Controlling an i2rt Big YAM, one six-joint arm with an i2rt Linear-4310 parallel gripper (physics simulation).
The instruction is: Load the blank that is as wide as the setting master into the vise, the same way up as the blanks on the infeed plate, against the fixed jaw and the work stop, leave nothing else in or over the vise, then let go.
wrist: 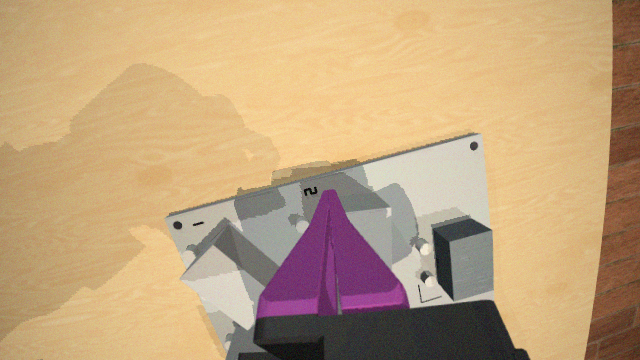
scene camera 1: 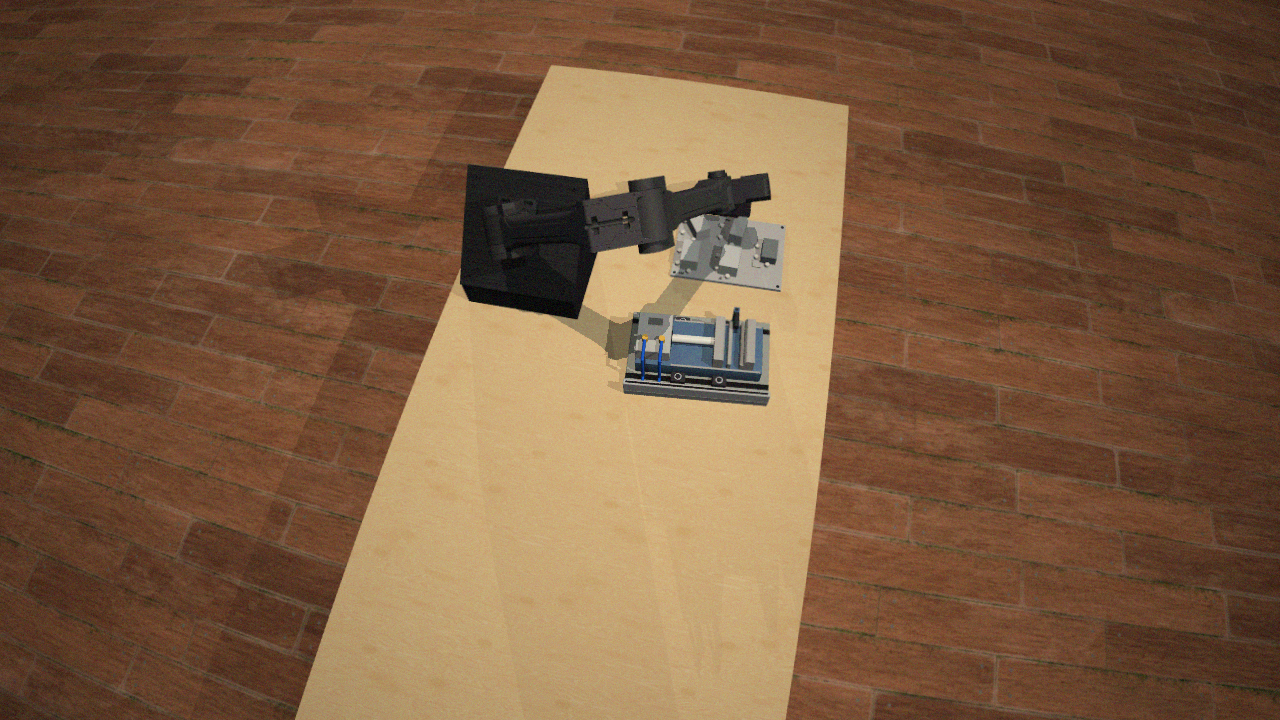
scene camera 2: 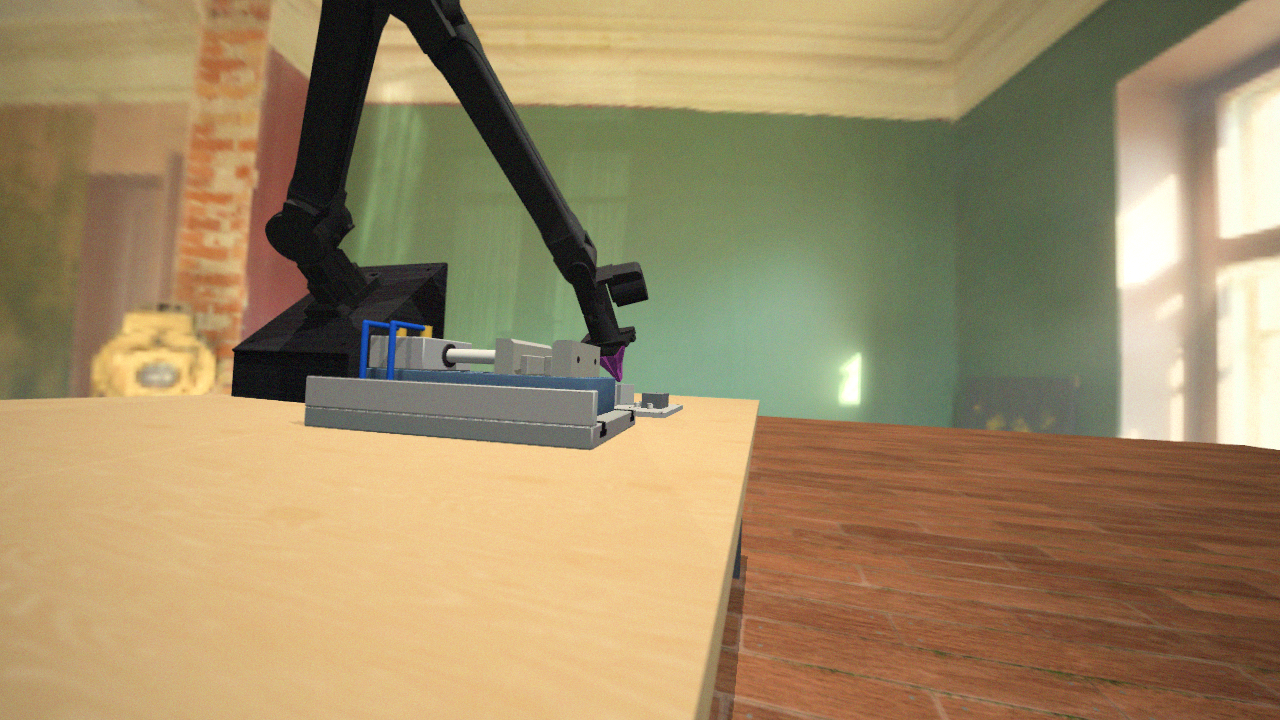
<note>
My gripper is shut, with nothing in its grasp. Also in view: a dark grey block. Also in view: a grey infeed plate.
My gripper also shows in the wrist view.
</note>
